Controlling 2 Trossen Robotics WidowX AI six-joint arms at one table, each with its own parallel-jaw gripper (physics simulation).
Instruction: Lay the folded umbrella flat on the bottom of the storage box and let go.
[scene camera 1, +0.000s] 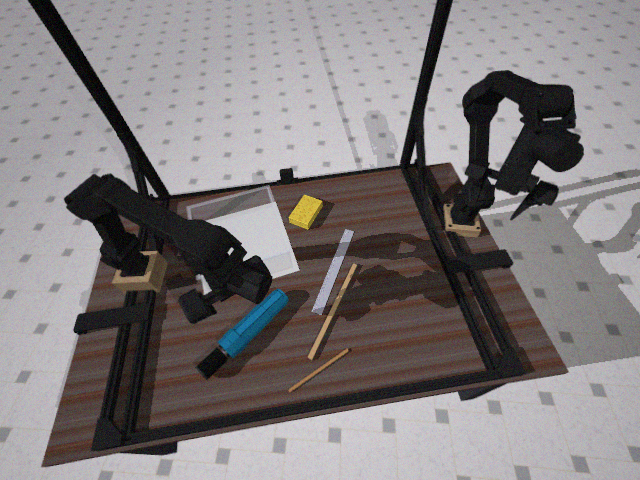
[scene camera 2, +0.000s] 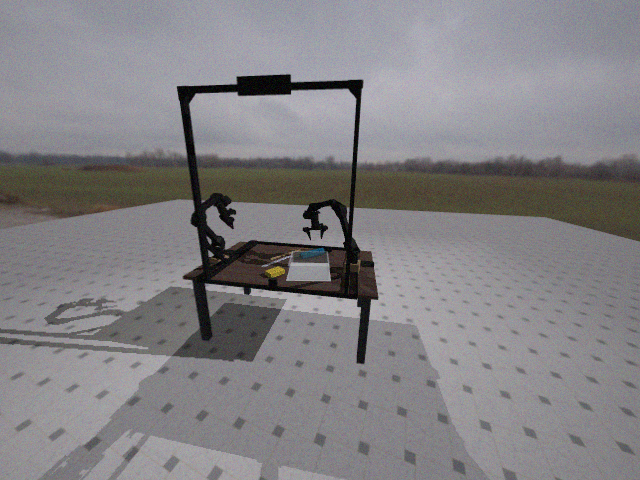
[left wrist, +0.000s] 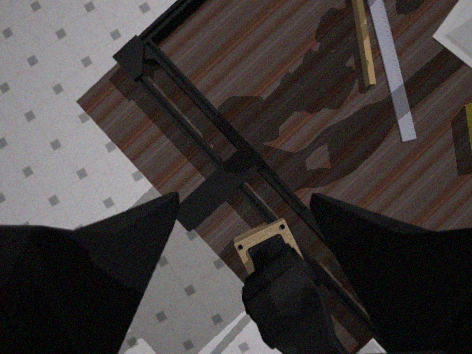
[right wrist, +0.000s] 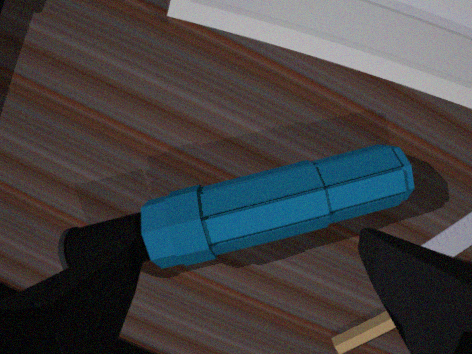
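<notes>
The folded umbrella (scene camera 1: 253, 323) (scene camera 2: 312, 253) (right wrist: 270, 205), blue with a black handle, lies on the table outside the storage box. In scene camera 1 its handle points to the lower left. The white storage box (scene camera 1: 263, 229) (scene camera 2: 309, 272) (left wrist: 462, 32) (right wrist: 320, 44) with see-through walls stands beyond it and holds nothing visible; the right arm hides part of it in scene camera 1. My right gripper (scene camera 2: 316, 236) (right wrist: 251, 244) is open and empty above the umbrella, not touching it. My left gripper (scene camera 2: 233, 219) (left wrist: 245, 199) is open and empty, high near its own base.
A yellow block (scene camera 1: 306, 211) (scene camera 2: 275, 271) lies beside the box. A pale flat strip (scene camera 1: 333, 273) (left wrist: 395, 70), a long wooden stick (scene camera 1: 332, 315) (left wrist: 366, 45) and a shorter thin stick (scene camera 1: 319, 369) lie right of the umbrella in scene camera 1. Black frame rails edge the table.
</notes>
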